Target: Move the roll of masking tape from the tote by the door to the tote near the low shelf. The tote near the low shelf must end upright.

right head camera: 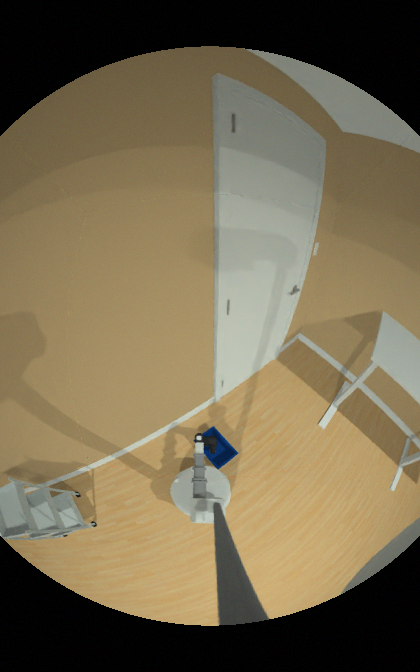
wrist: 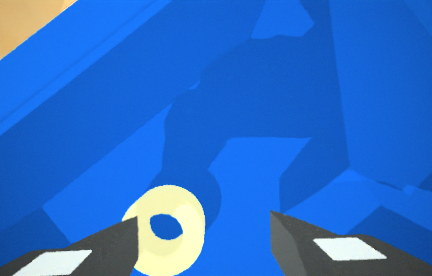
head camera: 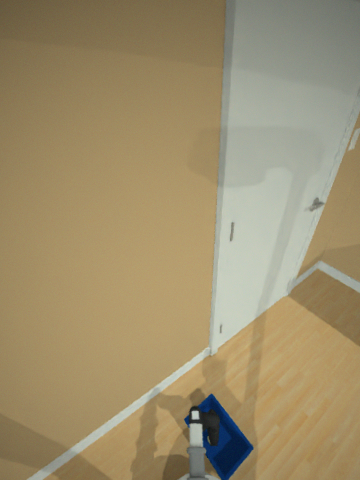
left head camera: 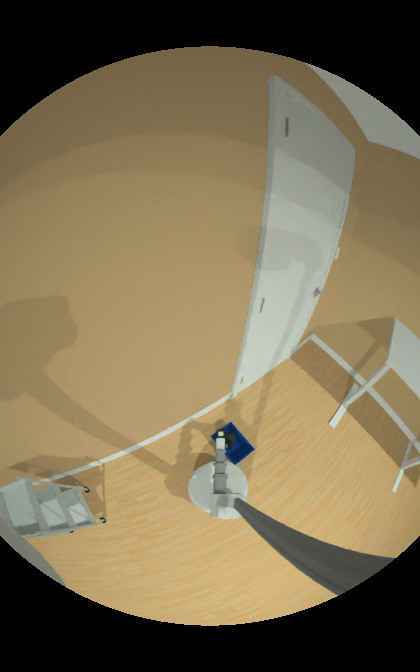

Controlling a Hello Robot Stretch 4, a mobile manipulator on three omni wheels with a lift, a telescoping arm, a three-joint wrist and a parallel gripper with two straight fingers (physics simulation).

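Frame: origin at the robot's base, x ahead, y left, z up, level; centimetres.
Seen in the pictures: gripper, fingertip midpoint: (wrist: pixel 205 233).
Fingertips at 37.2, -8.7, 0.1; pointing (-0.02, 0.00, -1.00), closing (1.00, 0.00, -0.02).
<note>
A point is followed by its place in that frame, as x, y, z.
The blue tote by the door (head camera: pixel 233 423) {39.0, -19.6, 9.2} (left head camera: pixel 243 452) {28.1, -21.3, -2.4} (right head camera: pixel 227 452) {31.6, -21.0, -2.5} (wrist: pixel 75 100) {33.5, -1.6, 8.0} stands on the floor close to the wall. In the wrist view the pale yellow roll of masking tape (wrist: pixel 192 240) {36.4, -9.1, 0.1} lies inside it, with its hole facing the camera. My gripper (head camera: pixel 214 442) (left head camera: pixel 230 442) {37.2, -8.7, 0.1} (right head camera: pixel 213 447) {37.2, -8.7, 0.1} (wrist: pixel 205 233) {37.2, -8.7, 0.1} is open over the tote. In the wrist view its left fingertip overlaps the roll's left edge, and the right fingertip is well to the right of the roll. Nothing is held. The tote near the low shelf does not show in these views.
The white door (head camera: pixel 265 210) {96.2, -35.1, 101.3} (left head camera: pixel 295 240) {94.4, -32.5, 132.3} (right head camera: pixel 255 215) {92.2, -29.3, 143.6} rises beyond the tote. A wall with a white baseboard (head camera: pixel 115 422) {40.8, 44.7, 1.7} runs along the left. A light grey wheeled trolley (left head camera: pixel 34 506) {-38.2, 97.7, 67.8} stands at the far left. A white table (left head camera: pixel 405 350) {57.6, -134.0, 92.2} (right head camera: pixel 395 345) {56.8, -135.6, 92.2} stands at the right.
</note>
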